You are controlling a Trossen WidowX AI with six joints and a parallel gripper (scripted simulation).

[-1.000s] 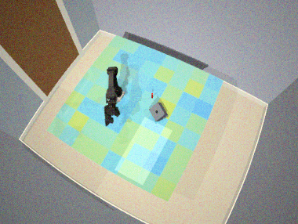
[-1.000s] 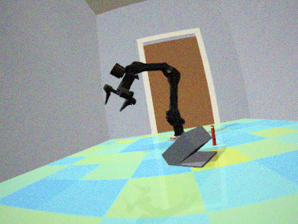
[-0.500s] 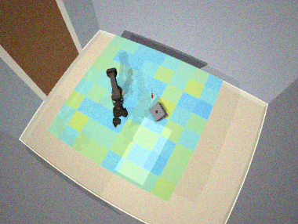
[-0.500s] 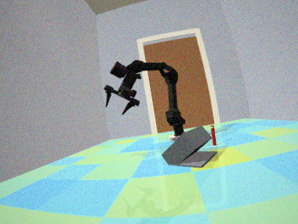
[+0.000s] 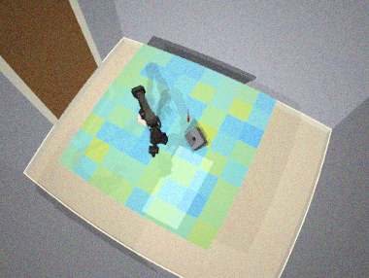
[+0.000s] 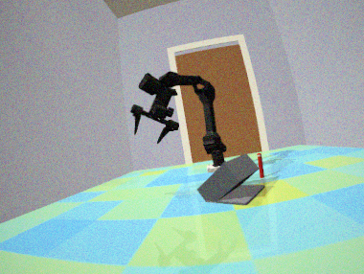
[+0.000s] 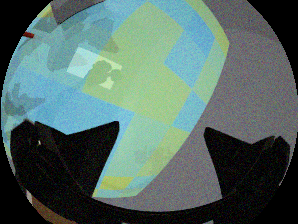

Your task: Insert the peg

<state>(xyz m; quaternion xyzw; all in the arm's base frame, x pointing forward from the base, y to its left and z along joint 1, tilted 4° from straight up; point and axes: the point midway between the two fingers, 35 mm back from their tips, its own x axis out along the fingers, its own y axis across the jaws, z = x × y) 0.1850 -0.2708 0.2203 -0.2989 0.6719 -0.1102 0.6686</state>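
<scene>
The red peg lies 12 cm ahead of my gripper tip, 37 cm to the left of it and 13 cm below it. The rest, counted from my gripper tip: flat grey base plate 23 cm ahead, 24 cm to the left, 19 cm below; sloped panel 22 cm ahead, 23 cm to the left, 15 cm below.
</scene>
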